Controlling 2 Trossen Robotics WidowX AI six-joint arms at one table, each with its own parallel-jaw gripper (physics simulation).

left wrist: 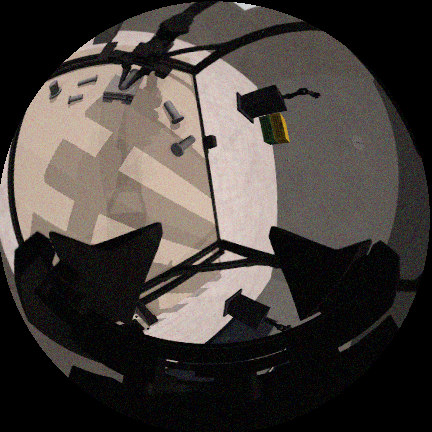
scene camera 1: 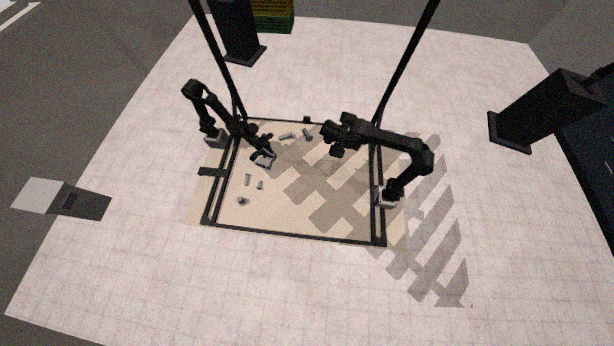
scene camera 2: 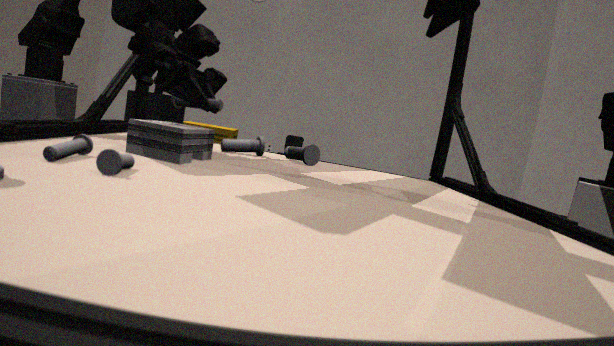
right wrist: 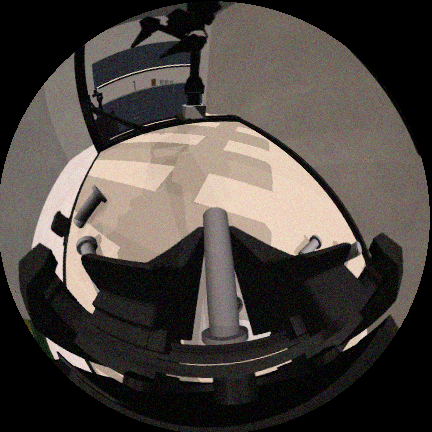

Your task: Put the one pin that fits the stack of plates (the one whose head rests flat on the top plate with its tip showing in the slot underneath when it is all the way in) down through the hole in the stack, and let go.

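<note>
The grey layered stack of plates (scene camera 1: 265,161) (scene camera 2: 170,142) (left wrist: 118,97) sits flat on the table, with a slot opening low at one end in scene camera 2. Its top hole cannot be made out. My right gripper (scene camera 1: 263,153) (right wrist: 215,231) is shut on a grey pin (scene camera 2: 215,105) (left wrist: 129,80) (right wrist: 220,280). The pin is above the stack and apart from it, clearly tilted, head towards the palm and tip pointing away from the gripper. My left gripper (scene camera 1: 331,142) (left wrist: 217,230) (right wrist: 144,51) is open, empty and high above the table.
Two loose pins (scene camera 1: 286,136) (scene camera 1: 307,134) lie near the back edge. Several more, such as one pin (scene camera 1: 247,180) (scene camera 2: 67,148) and a shorter pin (scene camera 1: 259,185) (scene camera 2: 115,161), lie in front of the stack in scene camera 1. A dark frame (scene camera 1: 300,236) borders the table.
</note>
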